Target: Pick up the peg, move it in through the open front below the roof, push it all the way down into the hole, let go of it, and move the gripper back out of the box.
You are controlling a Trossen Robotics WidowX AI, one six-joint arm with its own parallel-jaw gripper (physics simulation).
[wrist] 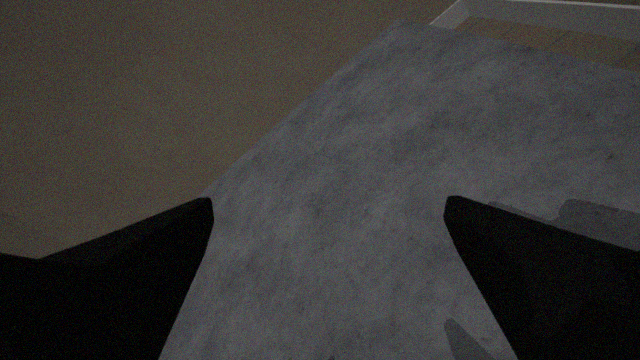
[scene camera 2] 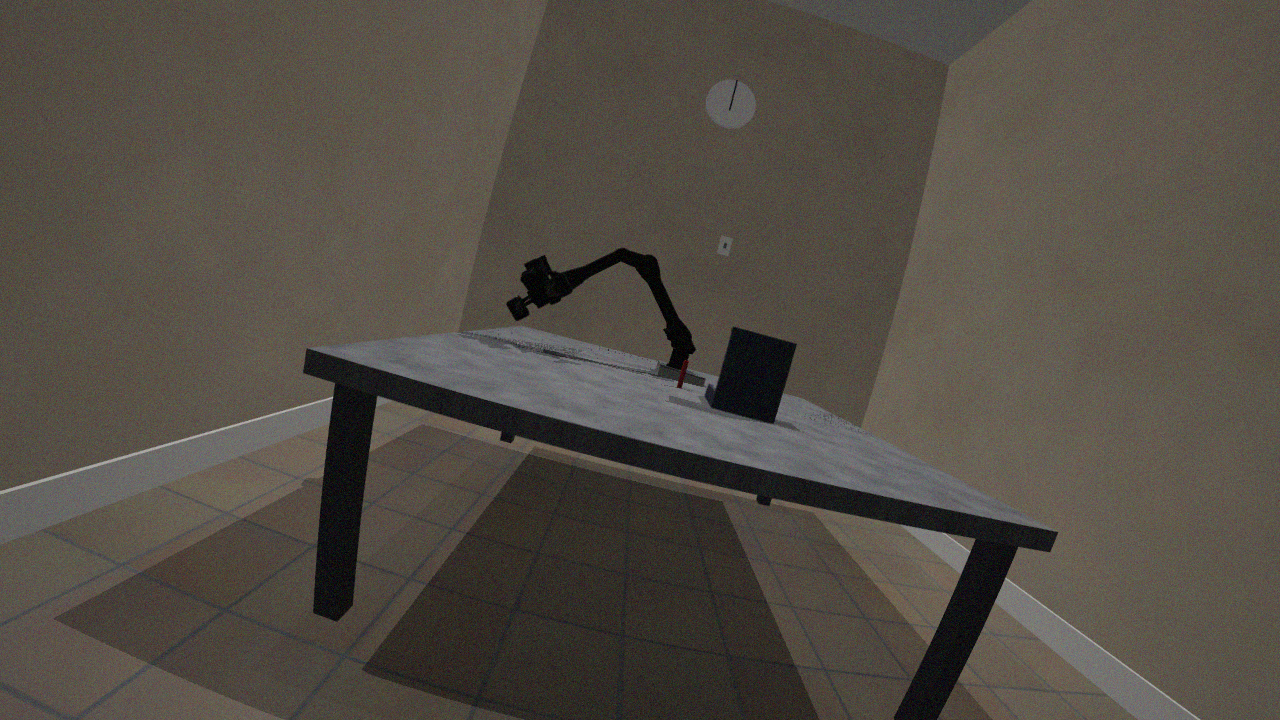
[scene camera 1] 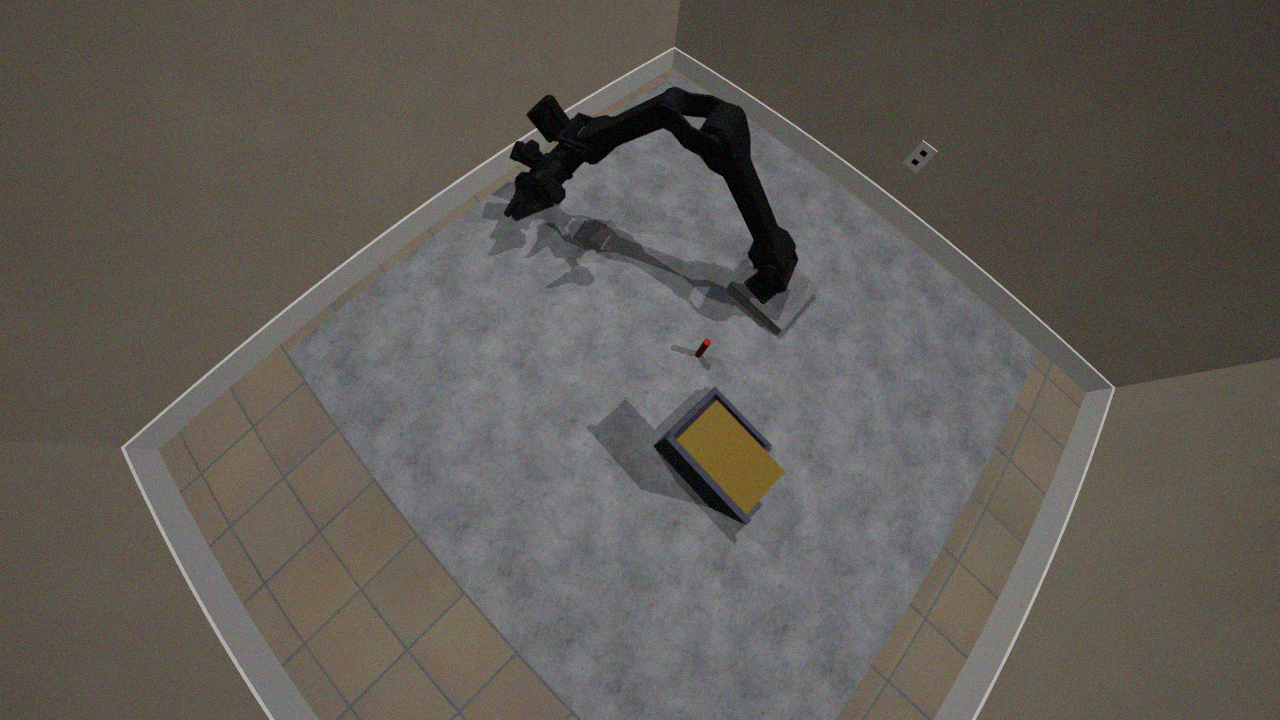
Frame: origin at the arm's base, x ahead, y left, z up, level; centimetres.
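Seen in the pictures: gripper, fingertip midpoint: (wrist: pixel 330 208) (scene camera 2: pixel 531 303) (scene camera 1: pixel 509 217); arm's base at its link origin: (scene camera 2: pixel 676 367) (scene camera 1: pixel 763 286).
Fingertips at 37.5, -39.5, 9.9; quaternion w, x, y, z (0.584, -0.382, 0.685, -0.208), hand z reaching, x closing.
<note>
Offsets run from my fingertips to a thing's top centre, as dx, dy, dz. "spot": to the spot under its first point. Level surfaces: height alone.
The red peg {-16.4, +42.5, -5.2} (scene camera 1: pixel 702 348) (scene camera 2: pixel 682 373) stands upright on the table between the arm's base and the box. The box {-6.0, +58.7, +7.0} (scene camera 1: pixel 700 480) (scene camera 2: pixel 754 376) has dark walls and a yellow roof {spot: -2.5, +59.0, +7.0} (scene camera 1: pixel 730 456). Its hole is hidden under the roof, and the open front cannot be made out clearly. My gripper (scene camera 1: pixel 512 214) (scene camera 2: pixel 517 308) (wrist: pixel 330 208) is open and empty, above the table near its far left edge, well away from the peg and the box. The peg and the box do not show in the wrist view.
The arm's base plate (scene camera 1: pixel 781 324) sits on the table {dz -13.2} (scene camera 1: pixel 537 402) (scene camera 2: pixel 501 376) (wrist: pixel 325 150), close behind the peg. The arm arches up and to the left from it. In the wrist view the table's edge runs diagonally at the left, with the wall beyond it.
</note>
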